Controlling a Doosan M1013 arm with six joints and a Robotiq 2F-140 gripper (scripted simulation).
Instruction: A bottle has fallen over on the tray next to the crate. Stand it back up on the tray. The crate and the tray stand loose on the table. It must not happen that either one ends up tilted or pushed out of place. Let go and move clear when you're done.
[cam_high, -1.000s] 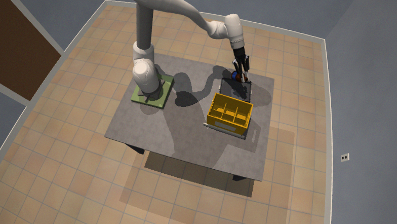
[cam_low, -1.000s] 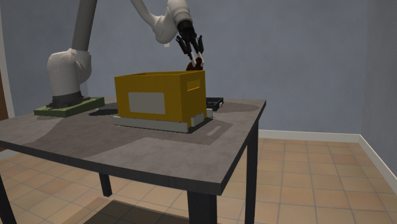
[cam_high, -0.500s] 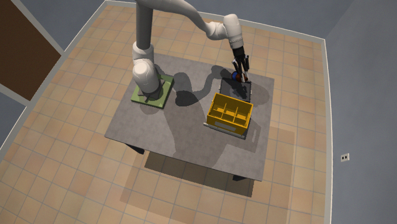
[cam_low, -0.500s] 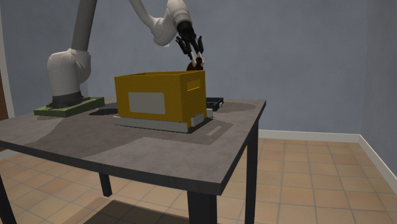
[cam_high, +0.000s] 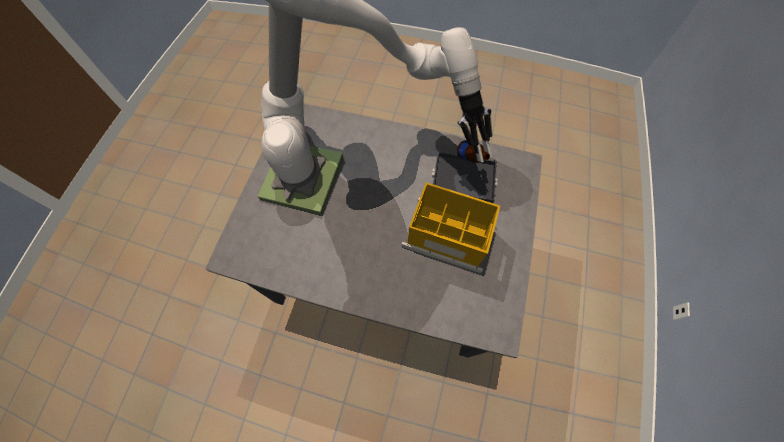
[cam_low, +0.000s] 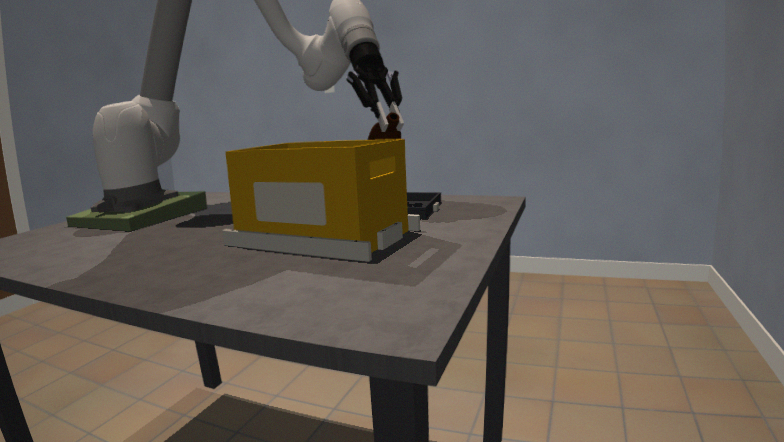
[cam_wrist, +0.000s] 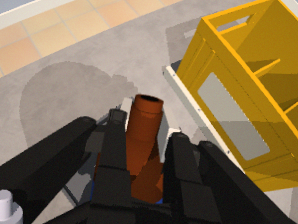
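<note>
The bottle lies 20 mm behind my hand, 20 mm to the left of it and 50 mm below it. From my hand the other things lie so: yellow crate (50 mm behind, 260 mm to the right, 130 mm below); tray (30 mm behind, 10 mm to the left, 200 mm below).
</note>
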